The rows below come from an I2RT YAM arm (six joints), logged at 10 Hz.
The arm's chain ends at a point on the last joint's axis. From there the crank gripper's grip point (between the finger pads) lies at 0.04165 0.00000 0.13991 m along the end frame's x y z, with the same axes.
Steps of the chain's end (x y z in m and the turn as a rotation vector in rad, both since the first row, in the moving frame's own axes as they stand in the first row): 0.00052 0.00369 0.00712 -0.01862 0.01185 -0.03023; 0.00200 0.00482 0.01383 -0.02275 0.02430 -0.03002; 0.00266 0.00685 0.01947 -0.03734 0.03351 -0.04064; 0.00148 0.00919 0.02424 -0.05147 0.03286 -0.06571; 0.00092 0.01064 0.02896 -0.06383 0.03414 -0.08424; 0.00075 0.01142 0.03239 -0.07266 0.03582 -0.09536; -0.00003 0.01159 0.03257 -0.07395 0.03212 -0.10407
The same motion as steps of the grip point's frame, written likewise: 0.00219 0.00501 0.00660 -0.01862 0.01185 -0.03023; 0.00542 0.00669 0.01275 -0.02275 0.02430 -0.03002; 0.00739 0.01026 0.01793 -0.03734 0.03351 -0.04064; 0.00620 0.01346 0.02268 -0.05147 0.03286 -0.06571; 0.00589 0.01580 0.02729 -0.06383 0.03414 -0.08424; 0.00602 0.01731 0.03059 -0.07266 0.03582 -0.09536; 0.00474 0.01730 0.03094 -0.07395 0.03212 -0.10407
